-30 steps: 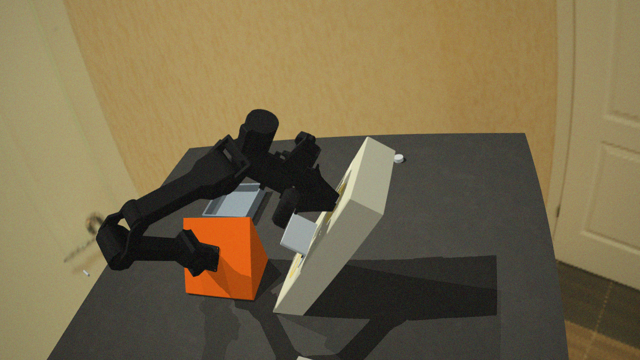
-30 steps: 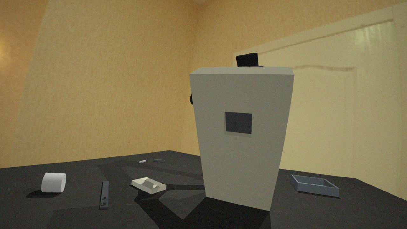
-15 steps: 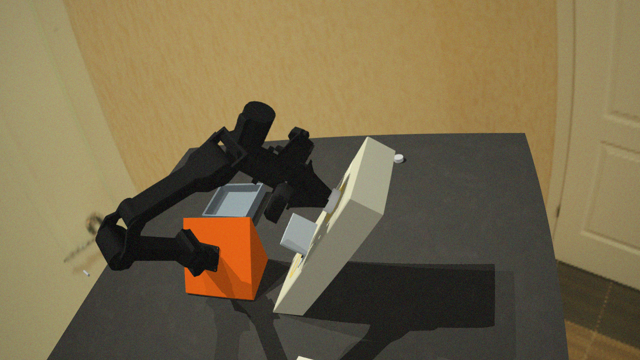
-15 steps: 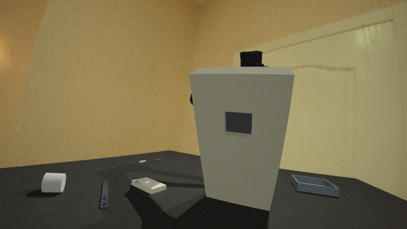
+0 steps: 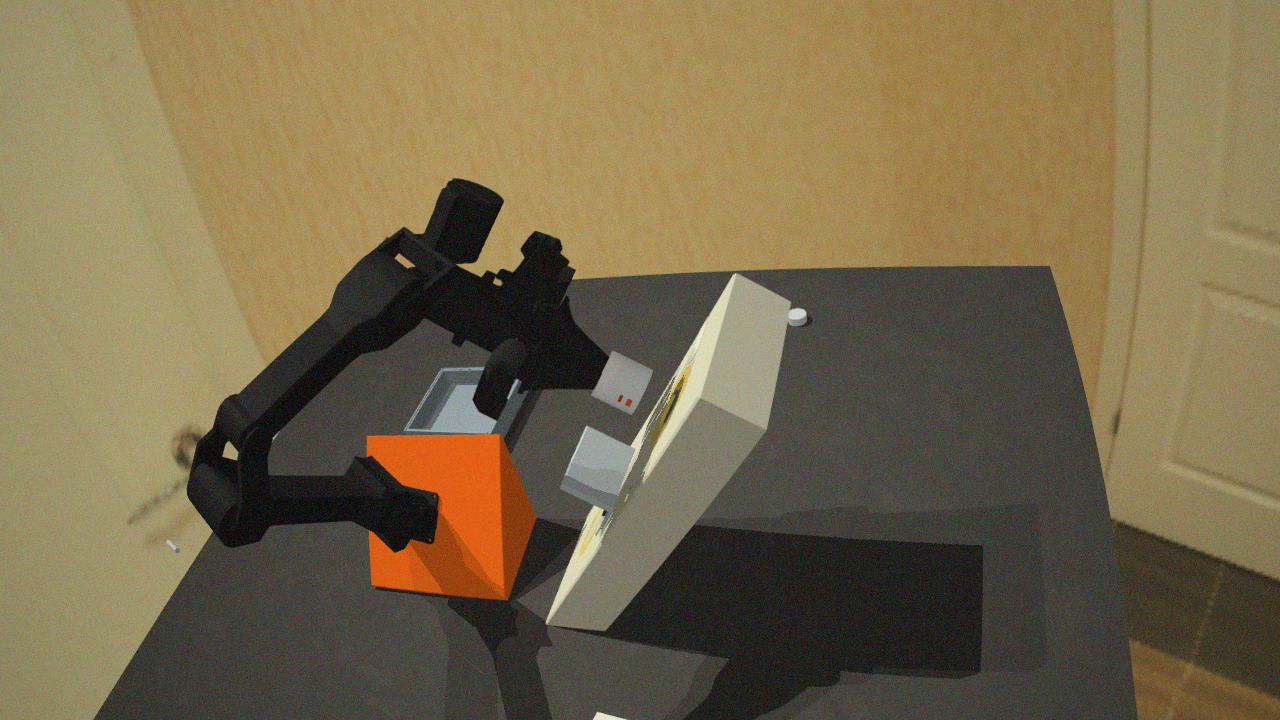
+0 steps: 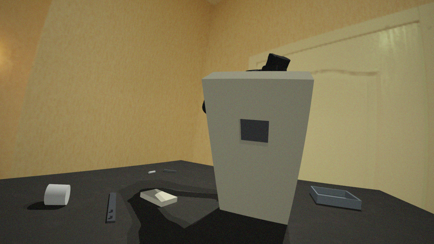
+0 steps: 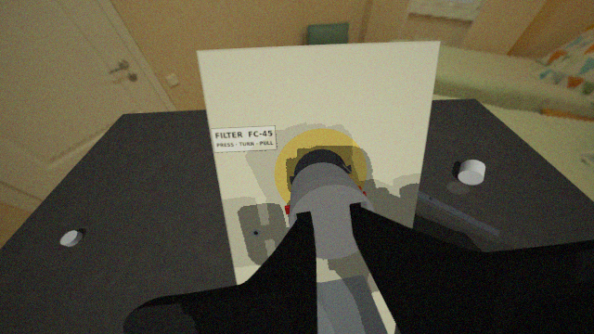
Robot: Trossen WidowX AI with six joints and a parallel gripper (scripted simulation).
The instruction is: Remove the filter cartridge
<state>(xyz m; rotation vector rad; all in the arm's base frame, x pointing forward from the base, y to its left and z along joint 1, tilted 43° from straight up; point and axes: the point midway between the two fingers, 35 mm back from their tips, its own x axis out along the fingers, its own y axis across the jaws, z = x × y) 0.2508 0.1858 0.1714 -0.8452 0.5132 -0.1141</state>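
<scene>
Right now my gripper tip is 10 mm short of the white round filter cartridge and 10 mm above it. Round my gripper tip: cream service panel 20 mm ahead, 110 mm below; then grey tray 380 mm behind, 260 mm to the left, 270 mm below.
</scene>
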